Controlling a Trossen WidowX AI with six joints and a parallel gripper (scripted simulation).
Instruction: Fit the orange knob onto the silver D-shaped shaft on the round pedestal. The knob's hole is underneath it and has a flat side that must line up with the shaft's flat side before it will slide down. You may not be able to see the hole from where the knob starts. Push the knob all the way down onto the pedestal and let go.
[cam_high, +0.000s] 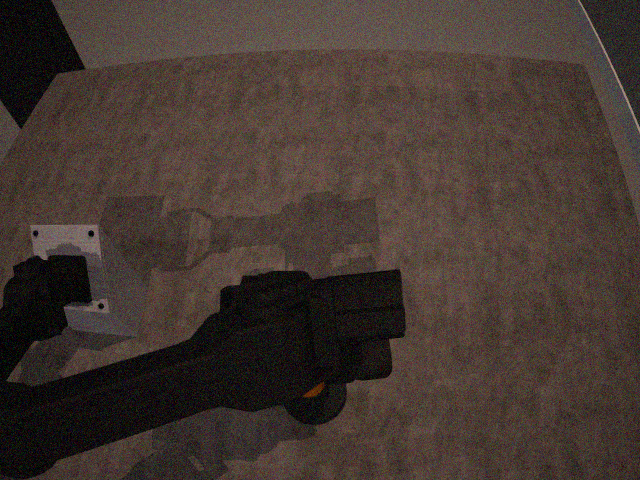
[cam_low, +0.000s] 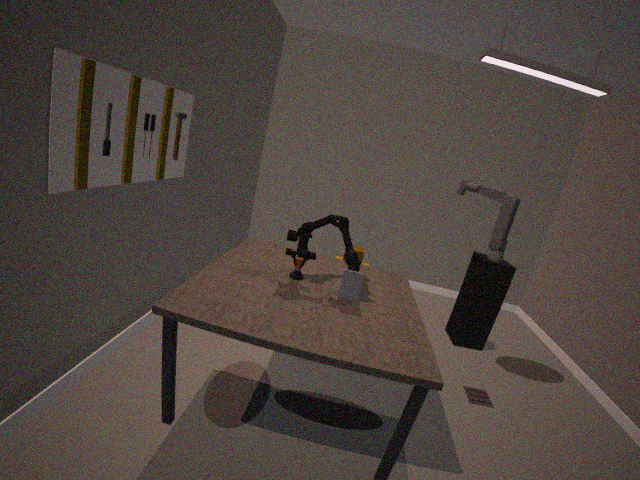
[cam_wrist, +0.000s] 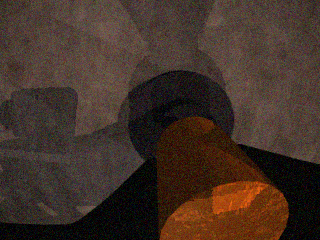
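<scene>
Right now my gripper tip is 3 cm below the orange knob. The rest, counted from my gripper tip: D-shaft pedestal: 4 cm below.
</scene>
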